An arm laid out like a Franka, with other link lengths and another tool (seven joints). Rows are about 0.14 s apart.
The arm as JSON. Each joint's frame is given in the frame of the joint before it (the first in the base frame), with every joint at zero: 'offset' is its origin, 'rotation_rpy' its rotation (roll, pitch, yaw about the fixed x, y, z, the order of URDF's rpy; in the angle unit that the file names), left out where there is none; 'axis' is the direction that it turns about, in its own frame. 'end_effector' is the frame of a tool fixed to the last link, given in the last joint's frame.
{
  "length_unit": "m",
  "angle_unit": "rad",
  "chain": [
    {
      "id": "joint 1",
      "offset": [
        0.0,
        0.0,
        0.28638
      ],
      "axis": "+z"
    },
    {
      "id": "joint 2",
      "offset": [
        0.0,
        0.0,
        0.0
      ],
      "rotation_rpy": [
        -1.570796,
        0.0,
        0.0
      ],
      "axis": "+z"
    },
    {
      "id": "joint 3",
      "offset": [
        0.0,
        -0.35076,
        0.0
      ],
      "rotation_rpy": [
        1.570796,
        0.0,
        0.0
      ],
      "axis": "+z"
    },
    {
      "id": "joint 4",
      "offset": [
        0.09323,
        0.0,
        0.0
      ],
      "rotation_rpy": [
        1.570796,
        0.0,
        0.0
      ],
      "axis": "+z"
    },
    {
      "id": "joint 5",
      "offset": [
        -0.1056,
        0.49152,
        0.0
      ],
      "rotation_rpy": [
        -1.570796,
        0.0,
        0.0
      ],
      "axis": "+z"
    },
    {
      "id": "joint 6",
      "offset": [
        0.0,
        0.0,
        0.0
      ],
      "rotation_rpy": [
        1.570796,
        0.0,
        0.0
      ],
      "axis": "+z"
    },
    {
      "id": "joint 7",
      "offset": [
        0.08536,
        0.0,
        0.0
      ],
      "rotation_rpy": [
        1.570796,
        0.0,
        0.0
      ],
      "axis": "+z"
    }
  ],
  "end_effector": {
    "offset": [
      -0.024,
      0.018,
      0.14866
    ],
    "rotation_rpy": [
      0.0,
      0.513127,
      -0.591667
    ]
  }
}
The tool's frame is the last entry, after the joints.
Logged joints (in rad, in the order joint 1, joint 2, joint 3, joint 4, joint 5, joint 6, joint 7), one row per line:
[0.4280, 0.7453, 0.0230, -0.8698, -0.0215, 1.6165, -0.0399]
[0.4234, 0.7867, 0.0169, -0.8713, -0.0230, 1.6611, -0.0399]
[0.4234, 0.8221, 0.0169, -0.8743, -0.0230, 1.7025, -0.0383]
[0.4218, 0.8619, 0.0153, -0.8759, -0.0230, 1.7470, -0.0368]
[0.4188, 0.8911, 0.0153, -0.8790, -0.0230, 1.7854, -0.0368]
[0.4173, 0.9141, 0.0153, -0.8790, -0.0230, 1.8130, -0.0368]
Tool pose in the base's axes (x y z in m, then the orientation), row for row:
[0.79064, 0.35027, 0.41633, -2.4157, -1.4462, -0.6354]
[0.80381, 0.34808, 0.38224, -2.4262, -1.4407, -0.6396]
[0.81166, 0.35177, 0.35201, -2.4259, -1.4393, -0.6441]
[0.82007, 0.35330, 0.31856, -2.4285, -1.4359, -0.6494]
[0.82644, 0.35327, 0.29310, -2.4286, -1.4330, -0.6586]
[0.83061, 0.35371, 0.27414, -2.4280, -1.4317, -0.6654]
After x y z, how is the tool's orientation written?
As a rotation vector, in radians.
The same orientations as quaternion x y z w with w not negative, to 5 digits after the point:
[-0.83014, -0.49698, -0.21835, 0.12729]
[-0.83211, -0.49411, -0.21936, 0.12383]
[-0.83199, -0.49362, -0.22090, 0.12381]
[-0.83249, -0.49223, -0.22261, 0.12297]
[-0.83235, -0.49113, -0.22572, 0.12261]
[-0.83205, -0.49063, -0.22803, 0.12241]

